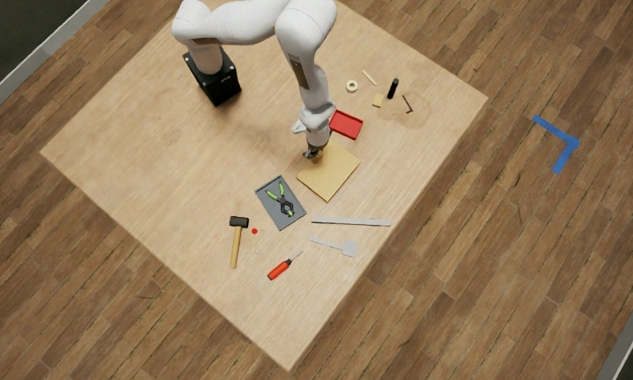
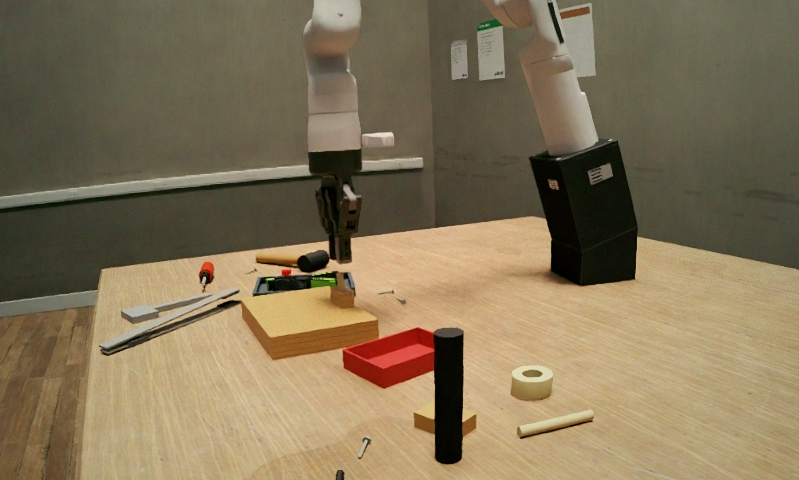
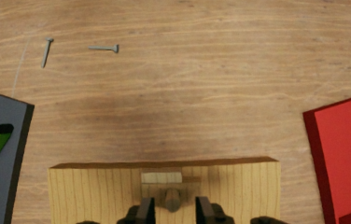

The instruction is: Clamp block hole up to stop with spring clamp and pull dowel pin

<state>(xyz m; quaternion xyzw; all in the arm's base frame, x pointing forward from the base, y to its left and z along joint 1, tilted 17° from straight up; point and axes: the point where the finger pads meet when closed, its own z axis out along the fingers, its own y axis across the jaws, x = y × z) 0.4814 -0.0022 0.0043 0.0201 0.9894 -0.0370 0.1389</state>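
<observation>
My hand is 6 cm above the dowel pin. Also, from my hand: wooden block 7 cm below; tan bench board 9 cm below, 6 cm ahead, 1 cm to the right; red tray 18 cm to the left, 11 cm below.
</observation>
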